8 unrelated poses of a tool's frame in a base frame.
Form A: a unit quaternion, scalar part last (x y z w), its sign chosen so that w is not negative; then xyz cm.
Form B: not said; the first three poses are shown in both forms.
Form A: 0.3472 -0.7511 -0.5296 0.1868 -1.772 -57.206 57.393
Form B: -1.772 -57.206 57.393 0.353 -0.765 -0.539 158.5
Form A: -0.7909 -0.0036 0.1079 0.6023 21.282 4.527 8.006
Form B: 21.282 4.527 8.006 -0.991 -0.005 0.135 105.9
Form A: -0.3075 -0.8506 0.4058 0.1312 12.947 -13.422 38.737
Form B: 12.947 -13.422 38.737 -0.310 -0.858 0.409 164.9
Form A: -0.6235 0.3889 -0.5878 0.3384 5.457 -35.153 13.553
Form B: 5.457 -35.153 13.553 -0.663 0.413 -0.625 140.4
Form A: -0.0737 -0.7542 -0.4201 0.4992 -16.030 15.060 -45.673
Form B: -16.030 15.060 -45.673 -0.085 -0.870 -0.485 120.1
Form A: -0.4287 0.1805 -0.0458 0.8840 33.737 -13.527 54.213
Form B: 33.737 -13.527 54.213 -0.917 0.386 -0.098 55.7
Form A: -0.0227 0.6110 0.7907 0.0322 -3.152 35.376 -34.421
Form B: -3.152 35.376 -34.421 -0.023 0.611 0.791 176.3
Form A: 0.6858 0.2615 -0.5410 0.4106 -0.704 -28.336 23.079
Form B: -0.704 -28.336 23.079 0.752 0.287 -0.593 131.5
